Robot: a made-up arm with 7 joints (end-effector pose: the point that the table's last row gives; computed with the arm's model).
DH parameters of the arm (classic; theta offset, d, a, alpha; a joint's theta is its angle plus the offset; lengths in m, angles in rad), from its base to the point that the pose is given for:
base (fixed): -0.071 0 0 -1.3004
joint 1: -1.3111 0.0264 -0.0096 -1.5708
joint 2: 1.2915 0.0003 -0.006 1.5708
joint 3: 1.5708 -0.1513 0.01 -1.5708
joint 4: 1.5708 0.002 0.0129 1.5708
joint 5: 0 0.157 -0.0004 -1.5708
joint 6: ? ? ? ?
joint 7: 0 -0.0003 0 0
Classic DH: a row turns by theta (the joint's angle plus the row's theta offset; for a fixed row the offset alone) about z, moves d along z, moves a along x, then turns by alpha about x.
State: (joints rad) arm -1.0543 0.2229 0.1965 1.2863 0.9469 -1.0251 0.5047
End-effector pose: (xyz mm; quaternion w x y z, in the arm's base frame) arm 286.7 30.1 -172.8 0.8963 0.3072 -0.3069 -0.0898
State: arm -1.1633 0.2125 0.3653 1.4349 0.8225 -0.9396 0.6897
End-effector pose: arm 298.2 30.3 -163.3 0.9362 0.2023 -0.2664 0.1078
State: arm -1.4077 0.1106 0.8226 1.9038 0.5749 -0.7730 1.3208
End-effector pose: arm 290.8 -39.4 -162.3 0.8622 -0.0628 0.0254 0.5020
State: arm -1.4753 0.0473 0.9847 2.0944 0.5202 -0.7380 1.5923
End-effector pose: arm 269.1 -86.4 -159.1 0.7957 -0.0870 0.1760 0.5730
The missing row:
joint 6: -1.5708 0 0.0393 1.5708
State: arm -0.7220 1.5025 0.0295 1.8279 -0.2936 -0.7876 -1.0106
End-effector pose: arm 53.0 358.8 -11.7 0.8872 0.3704 0.2665 0.0684
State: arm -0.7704 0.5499 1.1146 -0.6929 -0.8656 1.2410 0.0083
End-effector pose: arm 115.4 164.5 59.7 0.9710 -0.1212 -0.1956 0.0649
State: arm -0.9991 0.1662 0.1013 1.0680 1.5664 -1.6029 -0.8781
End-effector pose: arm 259.5 -2.9 -170.7 0.2088 0.5490 -0.1841 -0.7881
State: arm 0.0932 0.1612 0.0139 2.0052 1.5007 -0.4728 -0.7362
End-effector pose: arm -184.6 66.1 -274.5 0.1643 -0.0912 0.6523 -0.7343
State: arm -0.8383 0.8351 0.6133 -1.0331 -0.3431 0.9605 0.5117
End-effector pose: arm 96.4 72.2 102.7 0.8173 0.1417 -0.4567 0.3214
